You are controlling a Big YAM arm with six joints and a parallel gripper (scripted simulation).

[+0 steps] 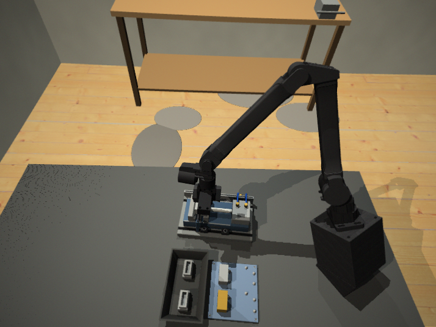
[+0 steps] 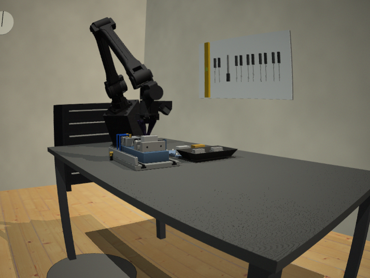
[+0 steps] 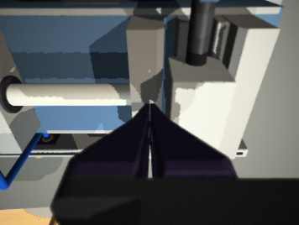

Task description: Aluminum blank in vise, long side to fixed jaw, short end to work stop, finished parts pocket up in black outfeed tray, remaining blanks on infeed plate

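My hand is 30 mm short of the gray aluminum blank, 10 mm to the left of it and 10 mm above it. From my hand the other things lie so: moving jaw 30 mm below; fixed jaw 60 mm ahead, 30 mm below, 10 mm to the right; work stop rod 40 mm to the left, 30 mm ahead, 20 mm below.
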